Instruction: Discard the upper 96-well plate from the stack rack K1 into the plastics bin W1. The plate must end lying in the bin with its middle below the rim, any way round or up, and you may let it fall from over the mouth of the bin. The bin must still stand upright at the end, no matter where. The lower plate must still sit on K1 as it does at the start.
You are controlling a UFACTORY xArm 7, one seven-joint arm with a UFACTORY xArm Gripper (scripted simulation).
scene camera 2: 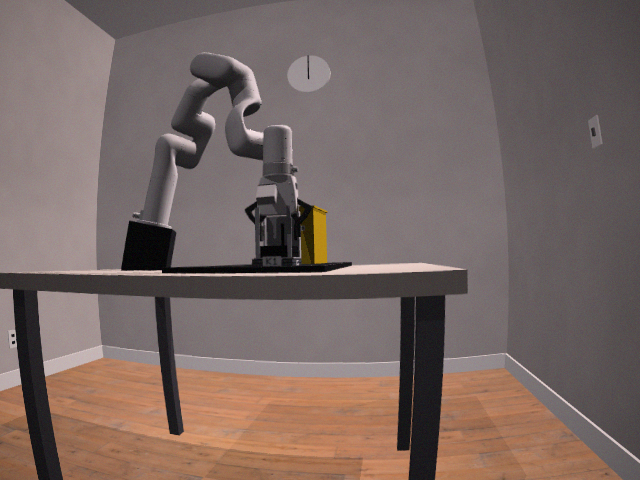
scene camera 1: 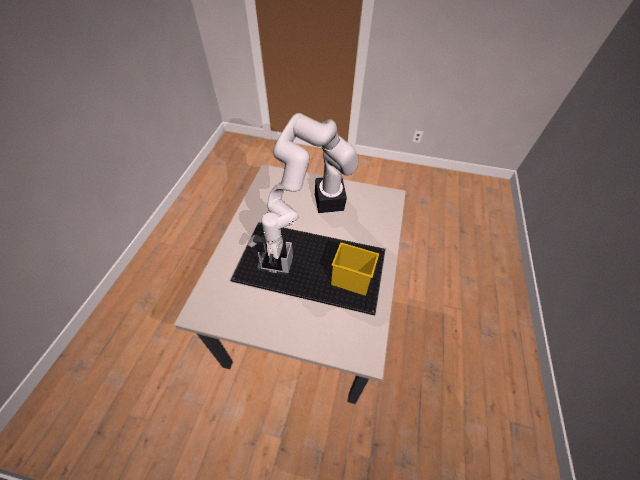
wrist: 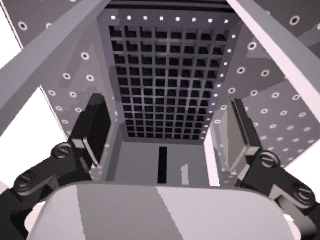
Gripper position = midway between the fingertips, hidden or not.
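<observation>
Scene camera 1 gives me a yellow bin W1 (scene camera 1: 348,258). In scene camera 2 I see my gripper (scene camera 2: 278,240), and the yellow bin W1 (scene camera 2: 313,229) is visible there too. The wrist view shows me a black 96-well plate (wrist: 152,94) together with my gripper (wrist: 165,110).
</observation>
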